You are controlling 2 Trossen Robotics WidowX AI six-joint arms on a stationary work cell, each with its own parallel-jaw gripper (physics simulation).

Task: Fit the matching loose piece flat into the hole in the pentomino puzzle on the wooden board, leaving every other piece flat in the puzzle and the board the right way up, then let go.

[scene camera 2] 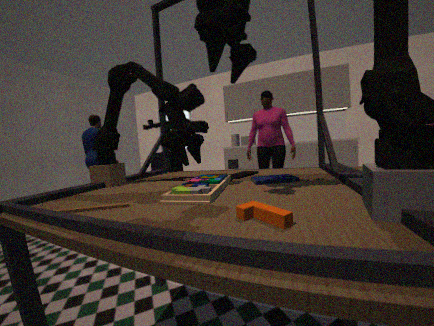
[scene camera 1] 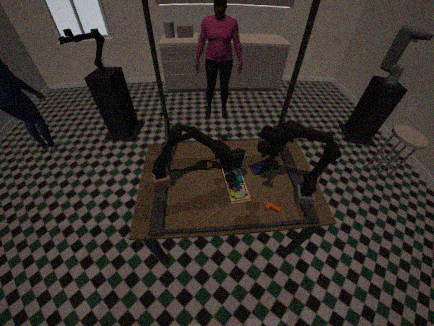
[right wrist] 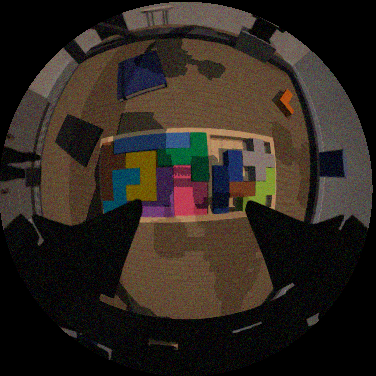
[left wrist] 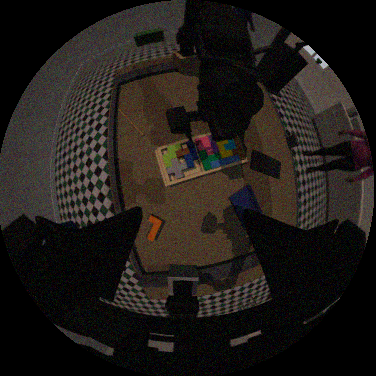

Scene:
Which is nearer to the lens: the wooden board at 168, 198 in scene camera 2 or the orange angled block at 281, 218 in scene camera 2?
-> The orange angled block.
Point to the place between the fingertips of the right gripper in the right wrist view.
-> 195, 205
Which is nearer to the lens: the wooden board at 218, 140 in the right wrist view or the purple piece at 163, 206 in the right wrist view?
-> The purple piece.

